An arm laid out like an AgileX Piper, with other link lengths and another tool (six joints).
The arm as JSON. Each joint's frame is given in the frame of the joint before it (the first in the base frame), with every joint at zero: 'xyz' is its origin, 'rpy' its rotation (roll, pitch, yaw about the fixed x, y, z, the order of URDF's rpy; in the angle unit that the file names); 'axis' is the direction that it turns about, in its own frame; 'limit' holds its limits. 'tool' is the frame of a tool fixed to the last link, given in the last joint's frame.
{
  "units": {
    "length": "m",
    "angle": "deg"
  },
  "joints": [
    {
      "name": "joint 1",
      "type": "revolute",
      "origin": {
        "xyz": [
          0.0,
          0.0,
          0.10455
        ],
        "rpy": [
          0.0,
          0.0,
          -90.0
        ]
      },
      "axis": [
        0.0,
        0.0,
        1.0
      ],
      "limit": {
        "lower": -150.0,
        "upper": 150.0
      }
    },
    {
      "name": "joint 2",
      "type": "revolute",
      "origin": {
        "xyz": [
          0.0,
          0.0,
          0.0
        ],
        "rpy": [
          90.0,
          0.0,
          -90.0
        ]
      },
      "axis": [
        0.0,
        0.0,
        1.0
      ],
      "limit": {
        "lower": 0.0,
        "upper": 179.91
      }
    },
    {
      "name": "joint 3",
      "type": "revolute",
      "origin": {
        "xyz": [
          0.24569,
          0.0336,
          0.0
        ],
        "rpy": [
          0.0,
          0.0,
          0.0
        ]
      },
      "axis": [
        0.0,
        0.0,
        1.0
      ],
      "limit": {
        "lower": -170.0,
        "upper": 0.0
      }
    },
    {
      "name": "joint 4",
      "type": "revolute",
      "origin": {
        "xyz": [
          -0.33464,
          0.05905,
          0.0
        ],
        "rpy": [
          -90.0,
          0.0,
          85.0
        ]
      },
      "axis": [
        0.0,
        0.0,
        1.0
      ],
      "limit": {
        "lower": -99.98,
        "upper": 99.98
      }
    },
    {
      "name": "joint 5",
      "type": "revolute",
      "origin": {
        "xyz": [
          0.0,
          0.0,
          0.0
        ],
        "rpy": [
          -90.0,
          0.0,
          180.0
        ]
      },
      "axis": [
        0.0,
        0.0,
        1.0
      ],
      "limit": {
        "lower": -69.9,
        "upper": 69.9
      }
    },
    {
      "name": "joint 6",
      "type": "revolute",
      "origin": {
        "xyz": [
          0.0,
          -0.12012,
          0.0
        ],
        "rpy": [
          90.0,
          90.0,
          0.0
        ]
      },
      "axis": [
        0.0,
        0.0,
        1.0
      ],
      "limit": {
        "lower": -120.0,
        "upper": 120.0
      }
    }
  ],
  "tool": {
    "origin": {
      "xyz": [
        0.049,
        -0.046,
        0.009
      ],
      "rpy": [
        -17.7,
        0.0,
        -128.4
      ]
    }
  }
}
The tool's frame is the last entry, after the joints.
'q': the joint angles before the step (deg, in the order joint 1, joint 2, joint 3, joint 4, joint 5, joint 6). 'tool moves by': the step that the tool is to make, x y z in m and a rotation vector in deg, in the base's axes. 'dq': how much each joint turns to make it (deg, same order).
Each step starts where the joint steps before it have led.
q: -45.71, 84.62, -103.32, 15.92, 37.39, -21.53
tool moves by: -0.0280, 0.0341, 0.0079, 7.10, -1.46, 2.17
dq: 0.01, -7.73, 3.66, 2.86, 7.57, 4.64
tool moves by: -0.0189, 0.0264, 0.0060, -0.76, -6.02, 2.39
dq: -0.01, -7.35, 7.37, 6.78, -4.28, -3.15
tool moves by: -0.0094, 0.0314, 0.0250, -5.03, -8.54, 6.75
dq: 0.01, -4.65, 3.29, 16.15, -4.26, -13.57
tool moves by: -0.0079, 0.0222, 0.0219, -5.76, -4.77, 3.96
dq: -0.01, -2.11, 0.60, 11.06, -1.29, -11.83
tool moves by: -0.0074, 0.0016, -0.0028, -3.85, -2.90, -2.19
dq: 0.00, -2.03, 4.14, 5.91, -5.22, -8.91
